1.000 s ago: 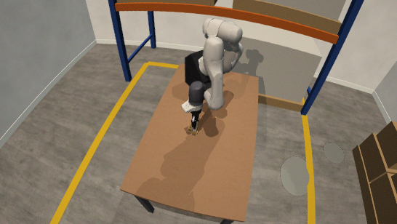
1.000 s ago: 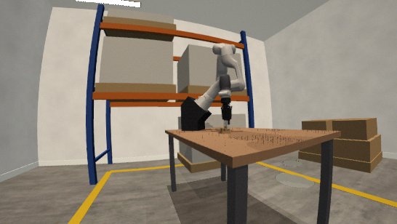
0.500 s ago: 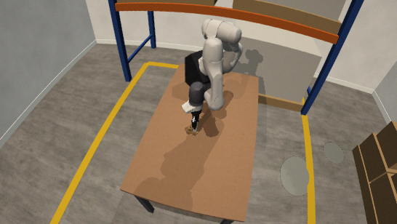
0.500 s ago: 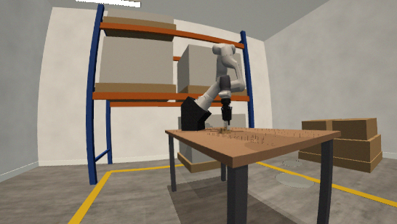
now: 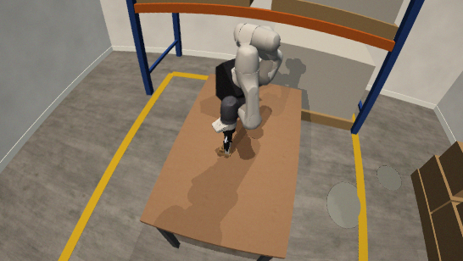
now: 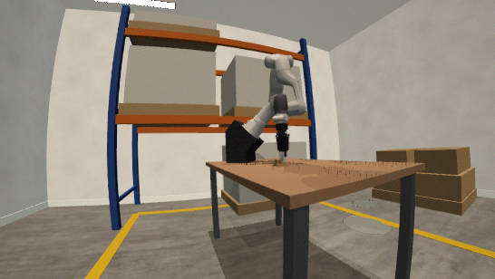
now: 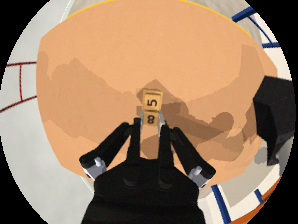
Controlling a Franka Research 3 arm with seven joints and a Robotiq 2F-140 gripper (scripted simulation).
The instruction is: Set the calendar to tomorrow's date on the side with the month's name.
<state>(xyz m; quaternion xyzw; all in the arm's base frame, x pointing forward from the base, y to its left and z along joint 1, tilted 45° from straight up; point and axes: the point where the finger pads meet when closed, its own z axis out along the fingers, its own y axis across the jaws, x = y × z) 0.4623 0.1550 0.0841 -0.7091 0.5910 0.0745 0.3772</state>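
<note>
My hand is 4 cm above the wooden tray, 2 cm to the left of it and 1 cm short of it.
</note>
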